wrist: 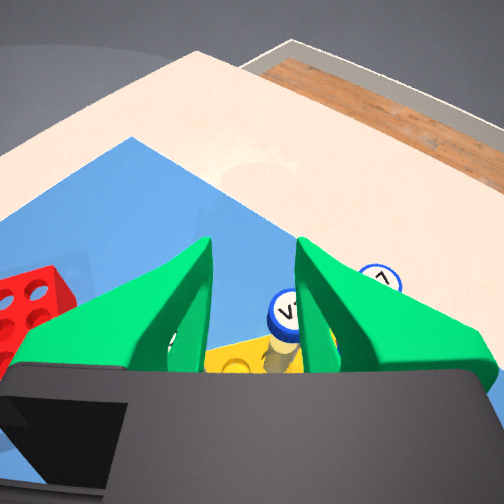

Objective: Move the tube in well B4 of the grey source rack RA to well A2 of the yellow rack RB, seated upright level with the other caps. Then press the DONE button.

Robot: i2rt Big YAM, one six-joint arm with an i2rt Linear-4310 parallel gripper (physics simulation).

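My gripper (253, 242) has two green fingers that stand apart and hold nothing. Low between the fingers I see part of the yellow rack RB (240, 357) with one empty well showing. A tube with a blue-rimmed white cap marked "V1" (283, 314) stands in the yellow rack, close against the inner side of my right finger, which hides part of the cap. A second blue-rimmed cap (382, 276) pokes out behind the right finger. The grey source rack RA is not in view. The gripper body hides the rest of the yellow rack.
A red rack (27, 307) with round wells sits at the left edge on the blue mat (140, 210). Beyond the mat is the cream table top (310, 165), with a wooden floor strip (400, 117) past its far right edge.
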